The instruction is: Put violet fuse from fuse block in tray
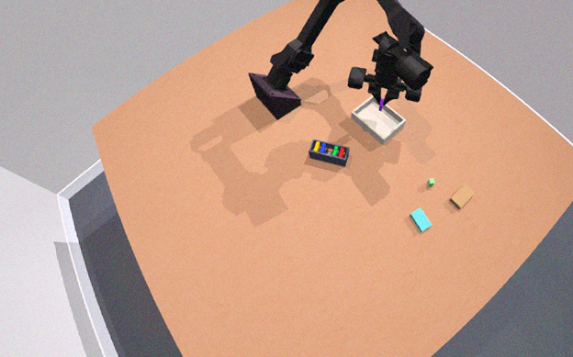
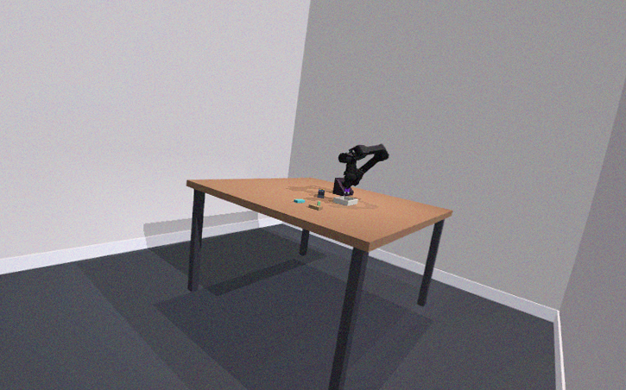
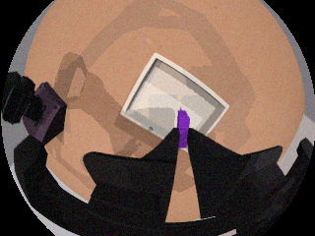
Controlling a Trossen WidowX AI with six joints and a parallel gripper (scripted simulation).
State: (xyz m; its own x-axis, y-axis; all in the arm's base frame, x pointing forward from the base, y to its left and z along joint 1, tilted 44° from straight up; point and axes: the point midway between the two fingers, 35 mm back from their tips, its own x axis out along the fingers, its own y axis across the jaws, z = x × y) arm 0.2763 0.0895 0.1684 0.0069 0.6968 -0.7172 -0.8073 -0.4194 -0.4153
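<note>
Now: gripper tip 10 mm above the violet fuse. The rest, counted from my gripper tip: cyan block (300 mm ahead, 120 mm to the right, 80 mm below); white tray (90 mm below); small green cube (240 mm ahead, 20 mm to the right, 80 mm below).
</note>
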